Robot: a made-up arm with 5 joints.
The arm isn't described. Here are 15 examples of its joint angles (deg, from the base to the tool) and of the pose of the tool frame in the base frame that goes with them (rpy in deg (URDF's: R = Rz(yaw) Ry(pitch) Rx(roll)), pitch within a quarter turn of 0, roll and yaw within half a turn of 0; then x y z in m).
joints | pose
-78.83 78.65 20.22 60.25 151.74 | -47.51 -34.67 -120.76 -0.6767 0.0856 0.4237
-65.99 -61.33 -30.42 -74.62 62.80 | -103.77 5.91 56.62 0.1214 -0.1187 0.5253
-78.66 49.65 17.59 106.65 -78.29 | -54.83 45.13 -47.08 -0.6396 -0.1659 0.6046
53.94 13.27 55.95 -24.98 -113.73 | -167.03 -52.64 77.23 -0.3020 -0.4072 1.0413
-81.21 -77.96 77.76 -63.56 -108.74 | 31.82 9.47 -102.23 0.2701 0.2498 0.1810
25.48 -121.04 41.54 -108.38 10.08 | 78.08 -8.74 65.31 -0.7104 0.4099 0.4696
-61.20 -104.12 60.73 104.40 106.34 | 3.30 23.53 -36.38 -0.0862 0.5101 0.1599
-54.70 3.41 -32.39 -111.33 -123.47 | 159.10 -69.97 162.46 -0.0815 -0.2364 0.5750
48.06 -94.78 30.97 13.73 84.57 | 90.44 68.70 95.16 -0.7641 0.2494 0.7848
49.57 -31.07 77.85 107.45 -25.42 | 155.64 -24.35 71.68 -0.7210 -0.2553 0.8885
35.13 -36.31 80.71 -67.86 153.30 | 115.95 -39.22 110.42 -0.6726 -0.2785 0.7301
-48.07 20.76 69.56 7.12 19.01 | -15.95 -51.84 -131.62 -0.5156 -0.2031 0.3300
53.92 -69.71 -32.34 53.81 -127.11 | 52.50 7.81 153.25 -0.4374 0.0169 0.5754
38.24 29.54 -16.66 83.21 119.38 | -113.08 22.08 2.29 -0.2690 -0.3255 1.0017
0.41 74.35 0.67 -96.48 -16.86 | -154.08 12.53 -28.62 -0.4111 0.0433 1.2904
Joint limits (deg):
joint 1: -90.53..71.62
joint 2: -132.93..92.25
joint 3: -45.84..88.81
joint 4: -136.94..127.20
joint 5: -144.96..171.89
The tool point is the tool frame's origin. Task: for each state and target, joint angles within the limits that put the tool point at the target. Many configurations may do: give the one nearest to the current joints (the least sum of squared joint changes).
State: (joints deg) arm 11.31 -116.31 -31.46 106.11 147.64
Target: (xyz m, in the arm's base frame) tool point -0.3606 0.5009 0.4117
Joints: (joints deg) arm 7.74 -112.13 -44.01 107.20 149.36
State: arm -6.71 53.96 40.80 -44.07 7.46
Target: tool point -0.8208 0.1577 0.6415
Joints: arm -47.94 86.84 53.99 -50.79 15.98
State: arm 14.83 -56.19 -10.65 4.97 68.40
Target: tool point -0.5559 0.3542 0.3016
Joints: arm 12.44 -96.86 -7.42 18.58 57.42
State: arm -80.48 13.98 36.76 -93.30 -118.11
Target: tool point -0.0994 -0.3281 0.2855
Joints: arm -82.71 6.57 64.39 -87.42 -115.96
